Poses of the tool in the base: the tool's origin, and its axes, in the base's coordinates. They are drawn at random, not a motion.
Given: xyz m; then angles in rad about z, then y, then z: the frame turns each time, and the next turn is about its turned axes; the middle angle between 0 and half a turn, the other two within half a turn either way.
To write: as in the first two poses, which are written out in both.
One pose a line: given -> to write
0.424 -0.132 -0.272 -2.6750 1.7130 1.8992 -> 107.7 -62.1 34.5 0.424 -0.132 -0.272
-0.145 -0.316 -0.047 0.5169 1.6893 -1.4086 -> -103.5 59.7 21.0 -0.145 -0.316 -0.047
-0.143 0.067 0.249 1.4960 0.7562 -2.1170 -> -43.2 2.9 -34.4 -0.143 0.067 0.249
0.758 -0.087 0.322 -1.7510 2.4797 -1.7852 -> 142.5 -6.3 175.9 0.758 -0.087 0.322
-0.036 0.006 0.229 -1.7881 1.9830 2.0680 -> 114.1 -11.4 33.5 -0.036 0.006 0.229
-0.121 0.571 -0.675 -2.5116 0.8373 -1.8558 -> 33.2 -36.9 121.1 -0.121 0.571 -0.675
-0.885 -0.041 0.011 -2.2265 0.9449 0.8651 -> 47.6 -29.6 -64.7 -0.885 -0.041 0.011
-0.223 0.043 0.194 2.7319 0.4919 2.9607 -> -12.0 -25.7 -36.6 -0.223 0.043 0.194
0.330 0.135 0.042 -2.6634 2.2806 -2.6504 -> 151.8 -42.3 169.6 0.330 0.135 0.042
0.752 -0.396 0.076 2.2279 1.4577 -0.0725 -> -81.8 -37.4 90.8 0.752 -0.396 0.076
